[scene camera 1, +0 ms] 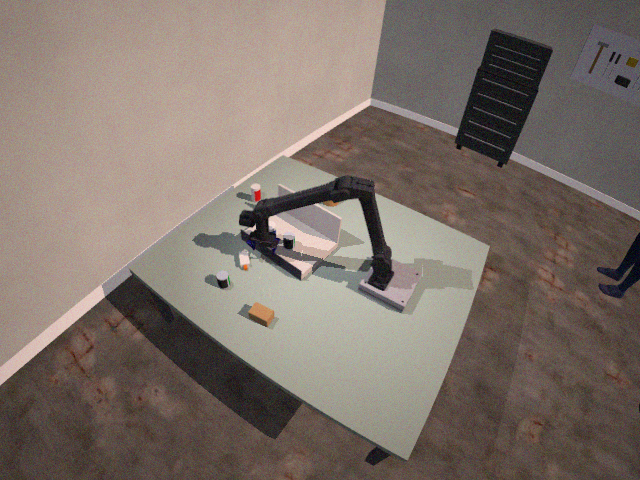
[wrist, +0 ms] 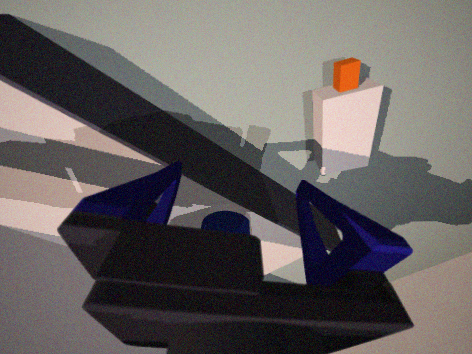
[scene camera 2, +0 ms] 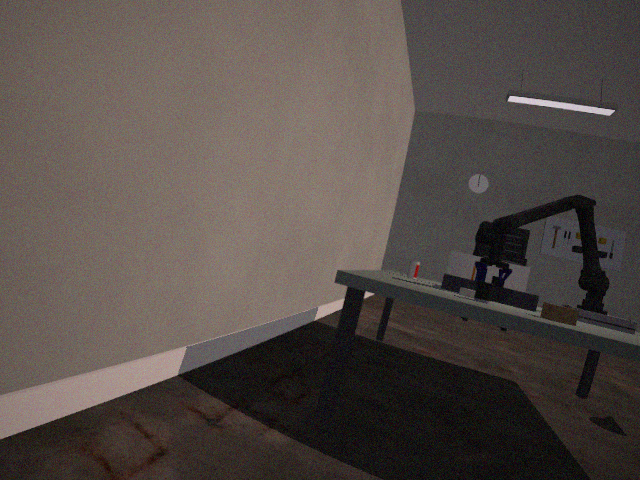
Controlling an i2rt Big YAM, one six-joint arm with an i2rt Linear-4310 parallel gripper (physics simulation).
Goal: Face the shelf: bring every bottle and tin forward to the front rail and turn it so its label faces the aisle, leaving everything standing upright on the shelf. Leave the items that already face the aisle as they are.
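Frame: origin at the arm's base, x ahead, y left, z up, level; centimetres.
Seen in the pictures: gripper, fingertip midpoint: [scene camera 1: 264, 251] [wrist: 241, 177]; arm's base, link origin: [scene camera 1: 380, 278] [scene camera 2: 591, 311].
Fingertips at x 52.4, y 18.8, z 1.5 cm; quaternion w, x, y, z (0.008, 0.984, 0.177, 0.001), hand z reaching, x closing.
Offsets run from my fingertips to a thing's top centre. "spot": to the spot under its first point. Level surfaces: height alone.
My gripper [scene camera 1: 264, 246] [scene camera 2: 492, 281] [wrist: 241, 177] is open and low over the shelf [scene camera 1: 310, 219], near the left part of its dark front rail @[spot: dx -10.9, dy -1.4, dz -3.9 cm] [scene camera 1: 284, 265] [scene camera 2: 516, 299] [wrist: 150, 130]. A dark blue cylinder @[spot: dx +0.7, dy -7.6, dz +6.6 cm] [scene camera 1: 272, 231] [wrist: 225, 223] is mostly hidden by the gripper; its rounded end shows between the finger bases in the wrist view. A black tin with a pale top @[dx -5.9, dy -12.0, dz +3.9 cm] [scene camera 1: 288, 241] stands on the shelf, set back from the rail, a green strip at its right edge. Off the shelf are a white-and-red cylinder @[dx +33.9, dy -34.1, dz +2.8 cm] [scene camera 1: 255, 192] [scene camera 2: 415, 269], a black tin @[dx +5.9, dy +22.6, dz +0.2 cm] [scene camera 1: 222, 279], and a white flat bottle with orange cap @[dx +6.8, dy +6.9, dz -4.0 cm] [scene camera 1: 244, 259] [wrist: 350, 125].
An orange-brown block @[dx -18.8, dy +26.1, dz -1.8 cm] [scene camera 1: 261, 314] [scene camera 2: 559, 313] lies on the table @[dz -6.8 cm] [scene camera 1: 361, 361] in front of the shelf. An orange object @[dx -2.0, dy -59.0, dz -1.8 cm] [scene camera 1: 330, 203] is partly hidden behind the shelf's back panel. The arm's base plate [scene camera 1: 403, 289] is to the shelf's right. The wall borders the table's left edge.
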